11 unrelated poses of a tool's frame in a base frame.
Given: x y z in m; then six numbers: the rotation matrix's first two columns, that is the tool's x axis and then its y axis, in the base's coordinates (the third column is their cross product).
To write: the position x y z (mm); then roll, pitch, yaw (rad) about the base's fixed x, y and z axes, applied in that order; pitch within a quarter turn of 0, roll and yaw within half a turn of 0. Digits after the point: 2 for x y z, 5 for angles.
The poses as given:
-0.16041 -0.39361 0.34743 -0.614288 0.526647 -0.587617 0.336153 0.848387 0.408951
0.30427 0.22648 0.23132 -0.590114 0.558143 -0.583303 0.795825 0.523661 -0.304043
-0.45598 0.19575 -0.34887 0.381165 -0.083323 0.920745 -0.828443 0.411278 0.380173
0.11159 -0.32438 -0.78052 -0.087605 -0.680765 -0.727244 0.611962 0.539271 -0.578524
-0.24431 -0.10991 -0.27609 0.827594 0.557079 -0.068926 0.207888 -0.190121 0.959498
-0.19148 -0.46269 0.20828 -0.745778 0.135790 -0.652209 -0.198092 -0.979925 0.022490
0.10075 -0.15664 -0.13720 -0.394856 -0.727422 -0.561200 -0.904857 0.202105 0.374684
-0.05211 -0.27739 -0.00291 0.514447 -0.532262 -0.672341 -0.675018 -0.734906 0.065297
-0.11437 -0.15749 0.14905 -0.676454 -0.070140 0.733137 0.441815 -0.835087 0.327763
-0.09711 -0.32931 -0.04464 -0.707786 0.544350 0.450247 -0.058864 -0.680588 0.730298
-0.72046 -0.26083 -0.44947 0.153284 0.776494 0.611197 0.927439 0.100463 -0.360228
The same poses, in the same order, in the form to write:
-160.41 -393.61 347.43 2.61173 0.62811 2.43286
304.27 226.48 231.32 -2.75793 0.62279 2.38403
-455.98 195.75 -348.87 1.34399 -1.16998 -0.21522
111.59 -324.38 -780.52 -1.00258 0.81430 -1.69878
-244.31 -109.91 -276.09 1.84814 0.06898 0.59246
-191.48 -462.69 208.28 0.02967 0.71049 2.96149
100.75 -156.64 -137.20 2.67181 0.59584 -2.06811
-52.11 -277.39 -2.91 3.05327 0.73737 -0.80242
-114.37 -157.49 149.05 0.50287 -0.82292 -3.03827
-97.11 -329.31 -44.64 0.95774 -0.46704 2.48599
-720.46 -260.83 -449.47 -2.66907 -0.65757 1.37590

